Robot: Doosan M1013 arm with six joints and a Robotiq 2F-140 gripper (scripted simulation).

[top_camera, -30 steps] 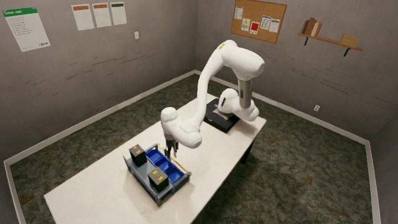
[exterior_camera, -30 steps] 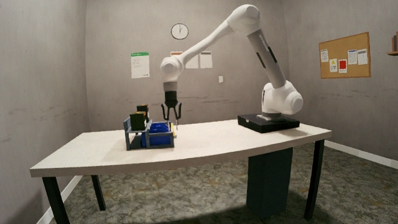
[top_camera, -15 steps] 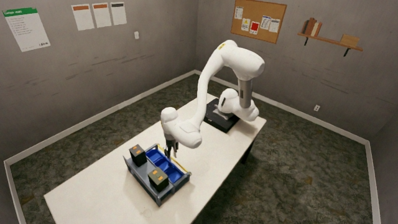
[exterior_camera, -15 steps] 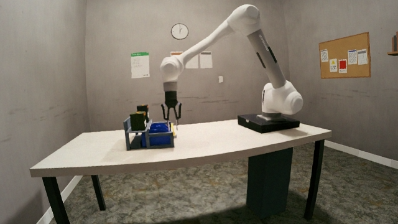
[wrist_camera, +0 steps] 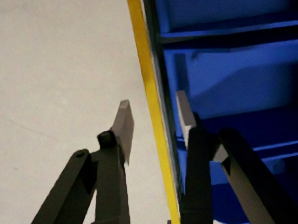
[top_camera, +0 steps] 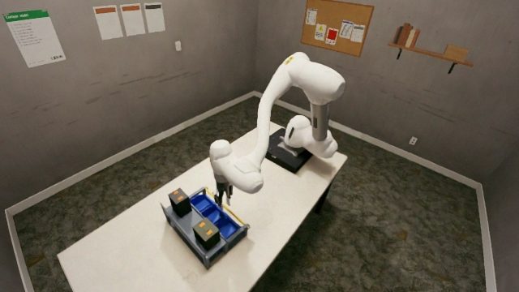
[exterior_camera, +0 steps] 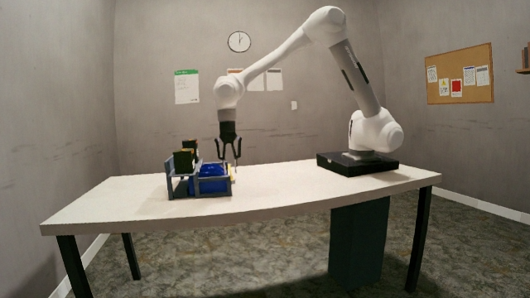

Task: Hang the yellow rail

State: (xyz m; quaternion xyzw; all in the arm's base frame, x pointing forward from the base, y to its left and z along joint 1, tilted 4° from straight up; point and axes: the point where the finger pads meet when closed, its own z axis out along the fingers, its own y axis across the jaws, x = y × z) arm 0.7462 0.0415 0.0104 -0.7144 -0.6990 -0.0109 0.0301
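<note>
Now: the yellow rail 3 cm below my hand.
</note>
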